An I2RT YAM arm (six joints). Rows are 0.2 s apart.
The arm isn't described. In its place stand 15 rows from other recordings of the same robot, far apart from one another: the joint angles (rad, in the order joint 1, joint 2, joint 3, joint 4, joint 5, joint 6), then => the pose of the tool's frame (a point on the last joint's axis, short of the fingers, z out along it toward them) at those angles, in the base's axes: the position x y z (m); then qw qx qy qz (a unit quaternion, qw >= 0).
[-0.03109 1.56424 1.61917 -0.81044 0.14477 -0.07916] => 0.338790 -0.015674 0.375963 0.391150 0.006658 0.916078 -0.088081
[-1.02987 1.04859 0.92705 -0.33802 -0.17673 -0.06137] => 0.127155 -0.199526 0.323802 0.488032 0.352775 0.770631 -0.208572
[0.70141 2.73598 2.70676 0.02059 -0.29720 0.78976] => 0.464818 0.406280 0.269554 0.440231 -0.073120 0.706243 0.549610
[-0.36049 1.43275 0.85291 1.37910 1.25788 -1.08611] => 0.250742 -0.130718 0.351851 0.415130 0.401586 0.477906 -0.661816
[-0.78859 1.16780 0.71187 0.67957 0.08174 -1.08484] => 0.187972 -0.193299 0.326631 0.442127 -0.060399 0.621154 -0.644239
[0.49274 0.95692 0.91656 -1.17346 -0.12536 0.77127] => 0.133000 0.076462 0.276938 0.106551 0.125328 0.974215 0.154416
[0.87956 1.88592 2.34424 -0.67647 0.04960 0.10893] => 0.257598 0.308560 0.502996 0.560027 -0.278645 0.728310 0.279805
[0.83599 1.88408 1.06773 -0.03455 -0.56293 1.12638] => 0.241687 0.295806 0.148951 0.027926 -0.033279 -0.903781 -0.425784
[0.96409 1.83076 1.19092 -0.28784 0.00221 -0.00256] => 0.220117 0.317022 0.182776 0.280703 -0.440596 0.840232 0.145228
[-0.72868 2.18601 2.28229 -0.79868 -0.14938 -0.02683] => 0.371940 -0.324871 0.341820 0.414901 0.281520 0.860334 -0.091807
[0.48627 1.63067 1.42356 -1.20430 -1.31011 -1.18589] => 0.250122 0.171124 0.303245 0.267431 -0.619078 0.493945 0.548856
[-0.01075 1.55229 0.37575 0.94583 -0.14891 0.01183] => 0.270974 0.002369 0.149328 0.619268 -0.037368 0.782095 0.058638
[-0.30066 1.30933 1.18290 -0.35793 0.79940 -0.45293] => 0.269257 -0.110207 0.351143 0.320178 0.140582 0.801589 -0.484952
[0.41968 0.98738 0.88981 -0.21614 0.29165 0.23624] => 0.211533 0.083175 0.336323 0.588582 0.011777 0.804761 0.076108
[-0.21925 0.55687 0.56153 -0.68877 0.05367 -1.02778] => 0.122082 -0.029160 0.244942 0.333967 -0.344606 0.834736 -0.270054
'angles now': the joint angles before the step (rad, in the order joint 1, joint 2, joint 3, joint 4, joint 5, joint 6). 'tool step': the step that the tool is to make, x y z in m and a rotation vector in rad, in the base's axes. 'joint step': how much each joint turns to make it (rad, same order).
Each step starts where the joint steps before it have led.
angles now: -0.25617, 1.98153, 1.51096, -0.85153, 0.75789, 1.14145
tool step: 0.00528, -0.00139, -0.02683, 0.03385, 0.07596, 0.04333
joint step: -0.00153, 0.06177, -0.01356, 0.03087, -0.02317, -0.05541
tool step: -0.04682, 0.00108, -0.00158, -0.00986, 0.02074, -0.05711
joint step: -0.02912, -0.14390, -0.21168, 0.02763, 0.01995, 0.03367
